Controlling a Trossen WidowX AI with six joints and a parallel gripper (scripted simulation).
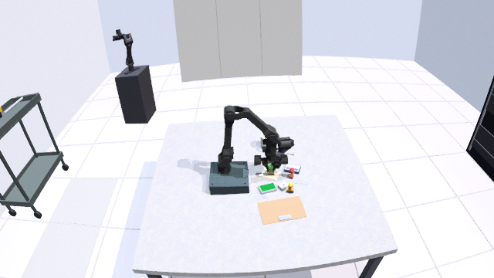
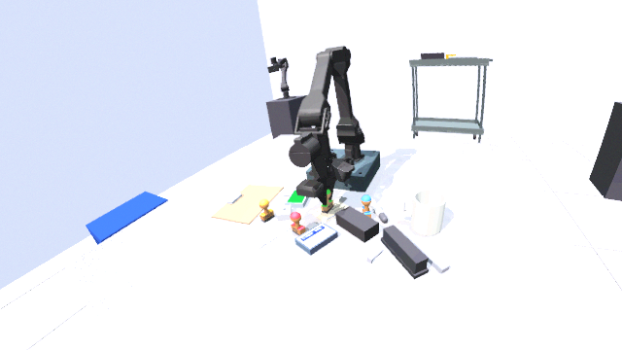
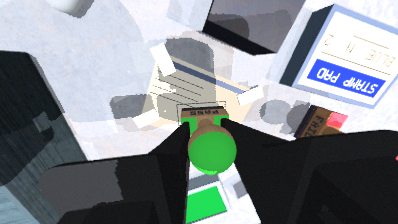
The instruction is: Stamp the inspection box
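My gripper tip is now 3 cm above the cream inspection card and 1 cm to the right of it. From my gripper tip the other things lie so: blue-knobbed stamp: 12 cm to the left, 2 cm behind, 1 cm below; then red-knobbed stamp: 12 cm ahead, 1 cm to the right, 1 cm below; then black box: 11 cm to the left, 4 cm ahead, 1 cm below.
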